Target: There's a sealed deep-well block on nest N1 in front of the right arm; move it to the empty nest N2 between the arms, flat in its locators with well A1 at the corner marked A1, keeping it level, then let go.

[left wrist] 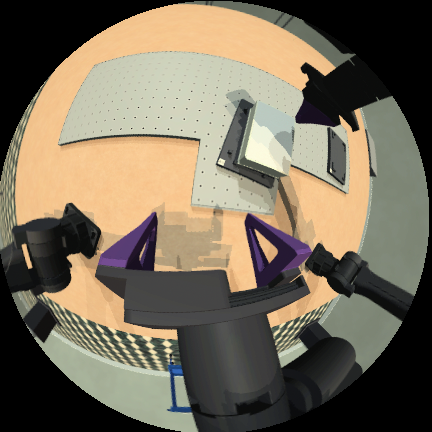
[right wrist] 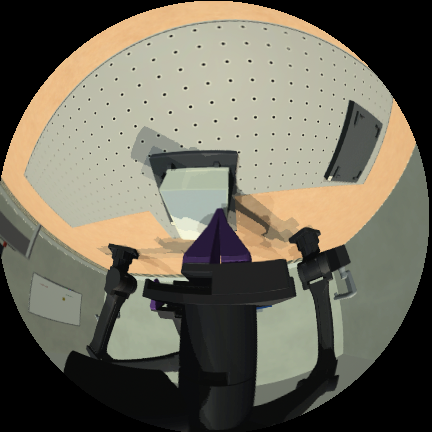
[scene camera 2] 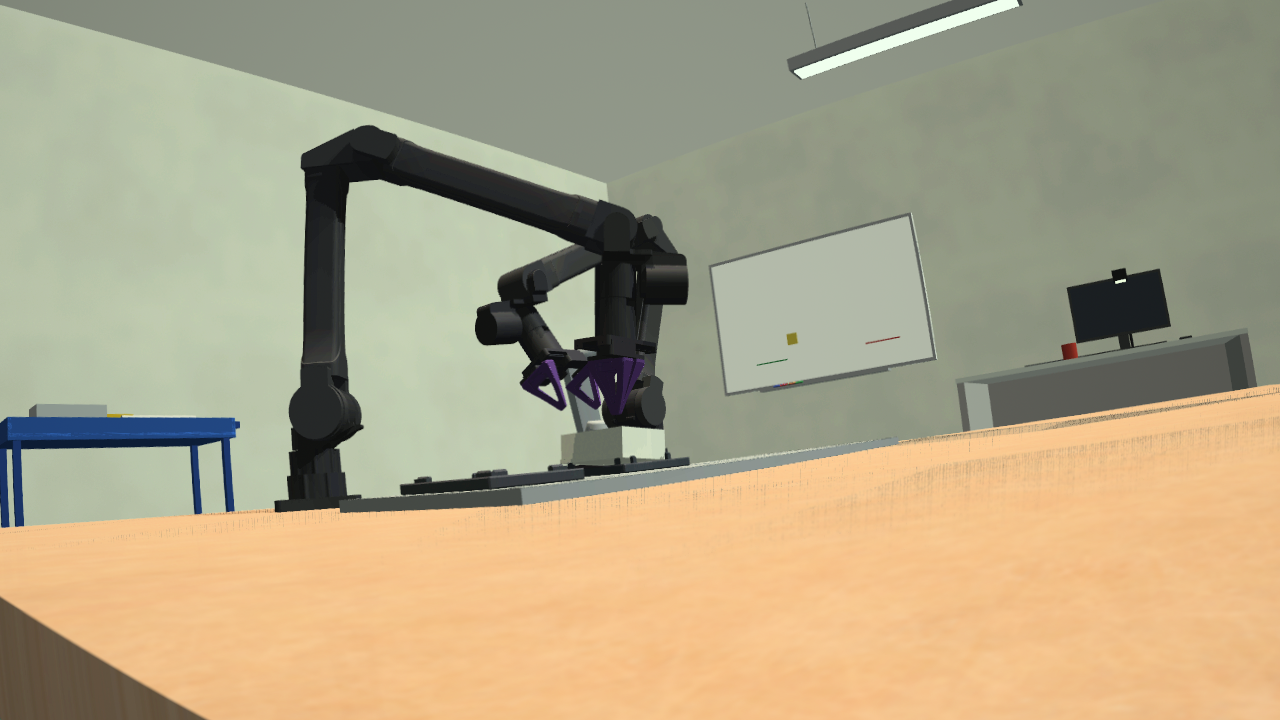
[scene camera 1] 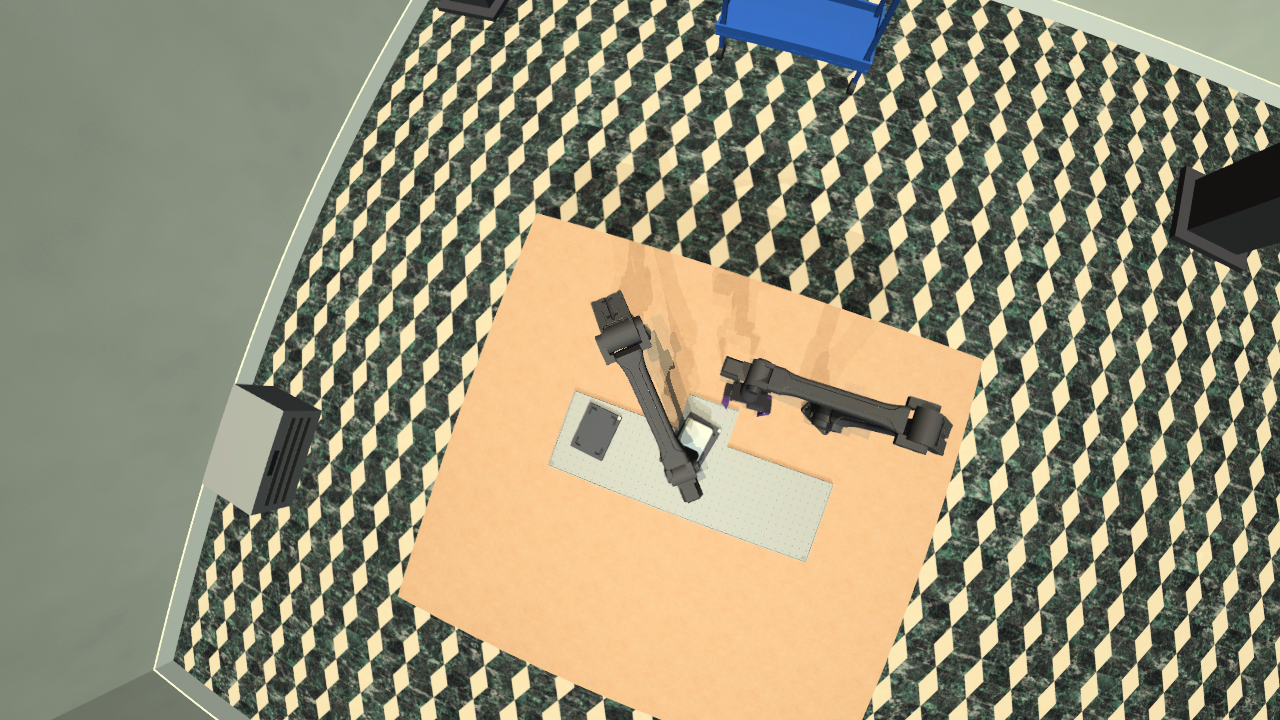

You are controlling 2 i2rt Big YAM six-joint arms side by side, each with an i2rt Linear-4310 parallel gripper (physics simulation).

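Frame: origin at the left arm's base, x ahead, y left, z up, level; millimetres.
Seen in the pictures: left gripper, fingertip midpoint: (left wrist: 202, 216) (right wrist: 171, 277) (scene camera 2: 581, 408) (scene camera 1: 741, 411); right gripper, fingertip midpoint: (left wrist: 296, 119) (right wrist: 219, 211) (scene camera 2: 616, 414); left arm's base, link origin: (left wrist: 79, 229) (right wrist: 123, 249) (scene camera 1: 820, 414); right arm's base, link origin: (left wrist: 316, 259) (right wrist: 304, 234) (scene camera 2: 319, 508).
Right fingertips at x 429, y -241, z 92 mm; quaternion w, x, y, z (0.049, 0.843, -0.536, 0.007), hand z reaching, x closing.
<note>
Offsets run from my right fingertips to a thing's top centre. Level surfaces: height alone.
The pale sealed block {dx -51, dy +11, dz -16 mm} (scene camera 1: 695, 436) (scene camera 2: 591, 447) (left wrist: 267, 135) (right wrist: 196, 195) stands level on the dark nest N2 {dx -52, dy +19, dz -57 mm} (left wrist: 234, 135) (right wrist: 195, 158) between the arms. A small white mark shows at one nest corner; the block's well A1 and the locators' full contact cannot be made out. The dark nest N1 {dx +171, dy -226, dz -61 mm} (scene camera 1: 595, 429) (scene camera 2: 492, 480) (left wrist: 338, 155) (right wrist: 356, 142) is empty. My right gripper (scene camera 2: 619, 411) (left wrist: 296, 119) (right wrist: 219, 211) is shut on nothing, its tips above the block and apart from it. My left gripper (scene camera 2: 580, 408) (left wrist: 202, 216) is open and empty, beside N2 and above the table.
Both nests sit on a pale perforated plate {dz -78 mm} (scene camera 1: 769, 501) (left wrist: 150, 100) (right wrist: 240, 110) on the orange table {dz -92 mm} (scene camera 1: 554, 573) (scene camera 2: 716, 582). In scene camera 1 the right forearm crosses above the plate. A blue cart (scene camera 1: 796, 40) (scene camera 2: 116, 431) stands off the table.
</note>
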